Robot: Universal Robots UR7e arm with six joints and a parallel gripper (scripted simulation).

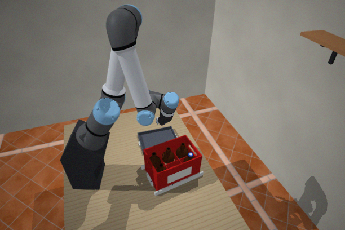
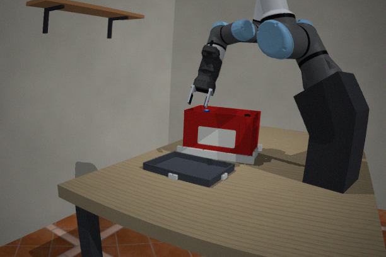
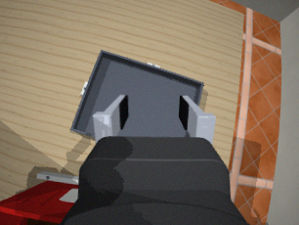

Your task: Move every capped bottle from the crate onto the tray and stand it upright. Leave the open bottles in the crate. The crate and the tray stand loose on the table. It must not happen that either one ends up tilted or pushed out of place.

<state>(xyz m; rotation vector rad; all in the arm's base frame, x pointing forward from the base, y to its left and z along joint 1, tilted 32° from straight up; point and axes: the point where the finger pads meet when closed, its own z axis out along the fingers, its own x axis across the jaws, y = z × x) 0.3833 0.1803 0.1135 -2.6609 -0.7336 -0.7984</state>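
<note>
Right now my hand is 220 mm to the left of the red crate, 150 mm above it and 20 mm short of it. From my hand the other things lie so: dark grey tray: 220 mm below, 50 mm to the left, 10 mm behind.
</note>
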